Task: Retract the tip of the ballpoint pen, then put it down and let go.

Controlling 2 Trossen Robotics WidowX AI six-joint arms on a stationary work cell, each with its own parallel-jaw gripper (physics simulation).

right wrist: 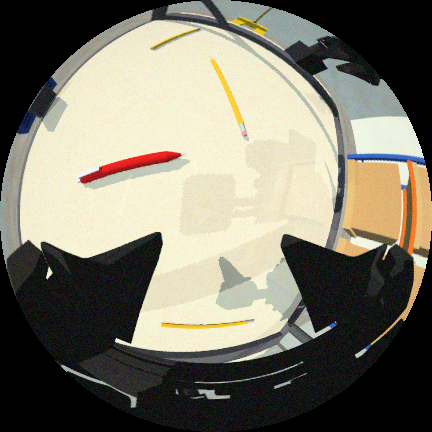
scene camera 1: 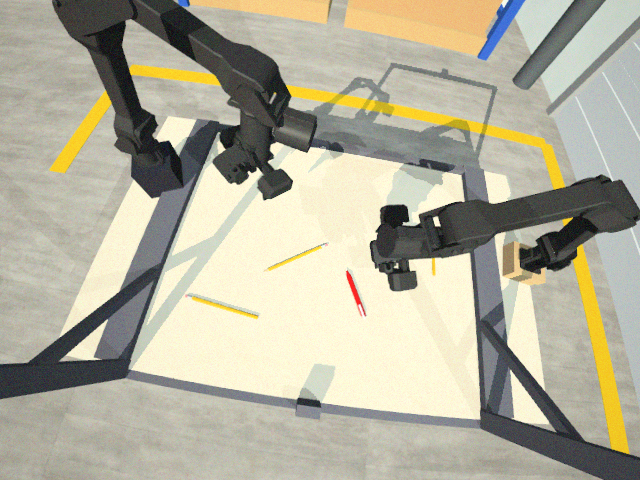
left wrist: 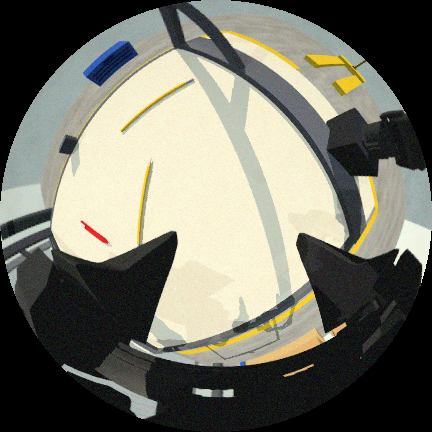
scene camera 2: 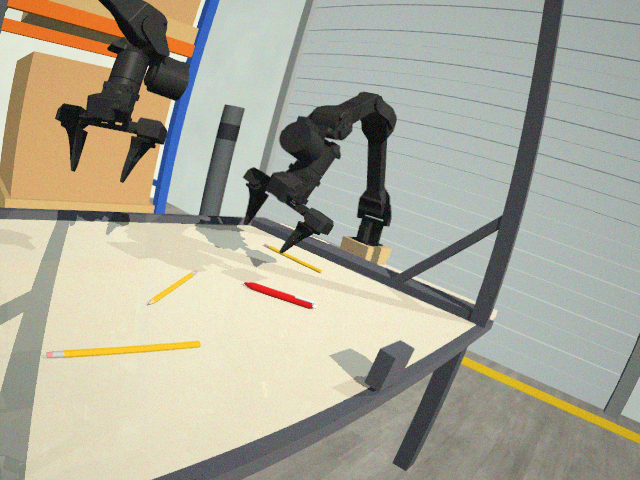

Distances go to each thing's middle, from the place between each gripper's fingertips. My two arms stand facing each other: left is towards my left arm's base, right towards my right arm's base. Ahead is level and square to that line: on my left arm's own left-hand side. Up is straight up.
My right gripper is now 11 cm past the red ballpoint pen [right wrist: 90,174], 3 cm to the right of it and 7 cm above it. Round my right hand: tan block [scene camera 1: 511,269]: 9 cm ahead, 45 cm to the right, 5 cm below; then small dark block [scene camera 2: 391,360]: 38 cm behind, 9 cm to the left, 4 cm below.
I see my left gripper 160 mm past the red ballpoint pen, 300 mm to the left of it and 140 mm above it. Also, from my left hand: tan block 40 mm ahead, 770 mm to the right, 120 mm below; small dark block 430 mm behind, 240 mm to the right, 120 mm below.
